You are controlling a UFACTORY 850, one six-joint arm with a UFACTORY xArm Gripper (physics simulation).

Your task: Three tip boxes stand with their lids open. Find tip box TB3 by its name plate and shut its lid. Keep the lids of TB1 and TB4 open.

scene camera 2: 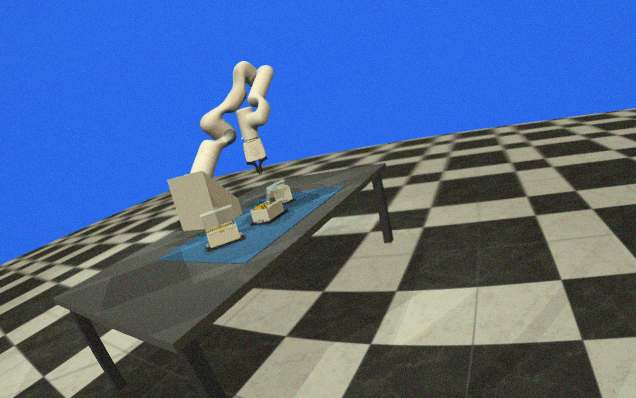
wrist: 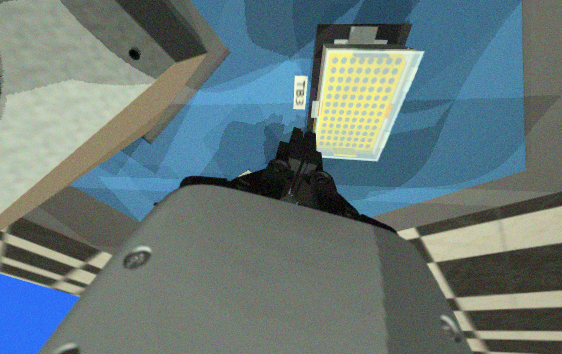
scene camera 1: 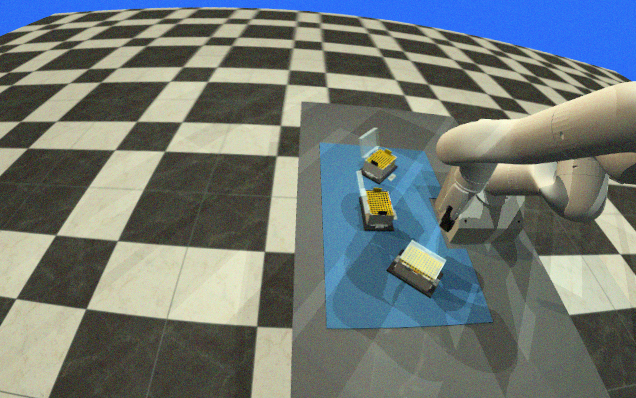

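Observation:
Tip box TB3 (scene camera 1: 412, 280) (scene camera 2: 287, 193) stands nearest in scene camera 1, its name plate (wrist: 300, 92) readable in the wrist view. Its clear lid (scene camera 1: 423, 260) (wrist: 357, 102) lies down over the yellow rack and looks shut; whether it is latched I cannot tell. The middle tip box (scene camera 1: 378, 221) (scene camera 2: 268, 213) and the farthest one in scene camera 1 (scene camera 1: 378, 171) (scene camera 2: 223, 236) have upright open lids; their plates are unreadable here. My gripper (scene camera 1: 446, 221) (scene camera 2: 259, 171) (wrist: 298, 146) is shut and empty, above the table, beside TB3 on the robot base's side.
The boxes stand on a blue mat (scene camera 1: 345, 300) (scene camera 2: 240, 256) on a grey table (scene camera 1: 320, 360) (scene camera 2: 145, 305). The robot base (scene camera 1: 482, 227) (scene camera 2: 190, 202) stands beside the mat. The arm reaches above the table from the base.

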